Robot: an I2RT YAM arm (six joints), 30 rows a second.
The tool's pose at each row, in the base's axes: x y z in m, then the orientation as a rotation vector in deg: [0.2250 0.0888 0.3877 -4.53 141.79 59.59]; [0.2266 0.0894 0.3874 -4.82 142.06 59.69]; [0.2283 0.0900 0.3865 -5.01 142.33 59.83]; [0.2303 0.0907 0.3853 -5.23 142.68 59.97]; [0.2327 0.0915 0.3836 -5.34 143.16 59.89]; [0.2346 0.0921 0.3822 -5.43 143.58 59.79]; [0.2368 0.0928 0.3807 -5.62 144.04 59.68]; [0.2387 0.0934 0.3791 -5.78 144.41 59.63]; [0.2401 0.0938 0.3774 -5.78 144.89 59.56]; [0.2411 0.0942 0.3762 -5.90 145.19 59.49]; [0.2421 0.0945 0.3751 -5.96 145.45 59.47]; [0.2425 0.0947 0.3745 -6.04 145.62 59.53]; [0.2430 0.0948 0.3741 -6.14 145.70 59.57]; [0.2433 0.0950 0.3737 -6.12 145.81 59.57]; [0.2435 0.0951 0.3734 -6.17 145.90 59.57]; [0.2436 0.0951 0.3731 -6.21 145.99 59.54]
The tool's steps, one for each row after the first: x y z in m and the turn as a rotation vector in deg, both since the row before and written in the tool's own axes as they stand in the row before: [-0.0012 -0.0001 0.0012 -0.05 0.35 -0.07]; [-0.0011 -0.0005 0.0016 -0.06 0.33 0.01]; [-0.0012 -0.0007 0.0020 -0.04 0.41 0.01]; [-0.0014 -0.0011 0.0025 0.15 0.43 0.06]; [-0.0011 -0.0009 0.0020 0.15 0.37 0.05]; [-0.0013 -0.0010 0.0022 0.16 0.43 0.00]; [-0.0010 -0.0010 0.0021 0.10 0.36 0.01]; [-0.0006 -0.0011 0.0018 0.16 0.40 0.14]; [-0.0004 -0.0007 0.0014 0.10 0.28 0.00]; [-0.0005 -0.0007 0.0012 0.07 0.24 0.04]; [-0.0001 -0.0003 0.0007 -0.01 0.19 0.02]; [-0.0003 -0.0003 0.0005 -0.02 0.11 -0.03]; [-0.0001 -0.0002 0.0005 0.03 0.09 0.05]; [-0.0001 -0.0002 0.0003 0.01 0.09 0.00]; [0.0000 -0.0002 0.0002 0.04 0.08 0.00]
